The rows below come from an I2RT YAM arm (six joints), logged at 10 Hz.
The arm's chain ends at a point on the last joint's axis. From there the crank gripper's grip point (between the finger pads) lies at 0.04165 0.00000 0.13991 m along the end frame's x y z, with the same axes.
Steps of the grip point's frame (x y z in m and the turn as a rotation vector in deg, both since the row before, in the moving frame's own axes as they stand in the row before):
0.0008, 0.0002, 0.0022, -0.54, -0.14, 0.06
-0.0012, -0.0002, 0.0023, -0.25, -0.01, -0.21
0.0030, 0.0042, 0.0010, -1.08, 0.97, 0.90
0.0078, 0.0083, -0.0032, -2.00, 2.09, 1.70
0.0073, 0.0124, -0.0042, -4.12, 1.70, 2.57
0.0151, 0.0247, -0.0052, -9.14, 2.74, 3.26
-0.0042, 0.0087, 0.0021, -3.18, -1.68, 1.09
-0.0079, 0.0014, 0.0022, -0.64, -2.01, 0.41
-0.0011, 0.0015, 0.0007, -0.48, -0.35, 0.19
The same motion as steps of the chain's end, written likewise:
0.0011, -0.0012, 0.0021, -0.54, -0.14, 0.06
-0.0012, -0.0007, 0.0023, -0.25, -0.01, -0.21
0.0007, 0.0009, 0.0018, -1.08, 0.97, 0.90
0.0028, 0.0021, -0.0015, -2.00, 2.09, 1.70
0.0034, 0.0004, -0.0025, -4.12, 1.70, 2.57
0.0092, 0.0001, -0.0011, -9.14, 2.74, 3.26
0.0000, 0.0002, 0.0012, -3.18, -1.68, 1.09
-0.0030, -0.0005, 0.0008, -0.64, -2.01, 0.41
-0.0002, 0.0002, 0.0005, -0.48, -0.35, 0.19

